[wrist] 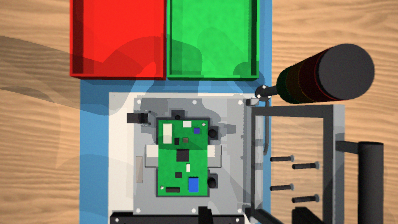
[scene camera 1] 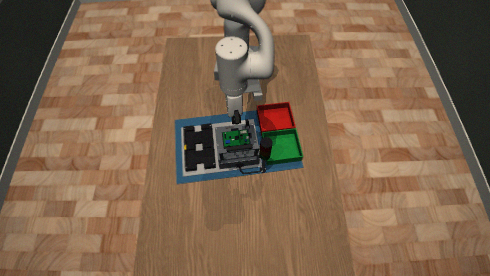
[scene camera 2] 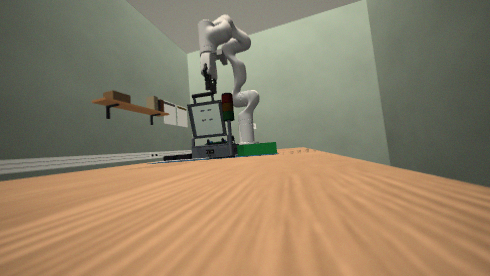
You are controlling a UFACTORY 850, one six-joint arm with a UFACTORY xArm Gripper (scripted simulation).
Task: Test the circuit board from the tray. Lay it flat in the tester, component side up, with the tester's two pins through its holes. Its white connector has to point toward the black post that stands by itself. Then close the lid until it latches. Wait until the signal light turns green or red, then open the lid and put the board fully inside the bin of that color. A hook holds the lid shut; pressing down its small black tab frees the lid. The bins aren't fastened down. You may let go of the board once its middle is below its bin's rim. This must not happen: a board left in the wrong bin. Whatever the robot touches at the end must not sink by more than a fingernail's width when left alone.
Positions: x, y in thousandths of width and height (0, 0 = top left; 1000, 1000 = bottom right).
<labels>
A green circuit board (wrist: 459, 645): 40 cm from the lens. A tester lid (wrist: 785, 600) is 29 cm from the lens. The marked spots on the tester lid and the green circuit board are 19 cm apart.
</labels>
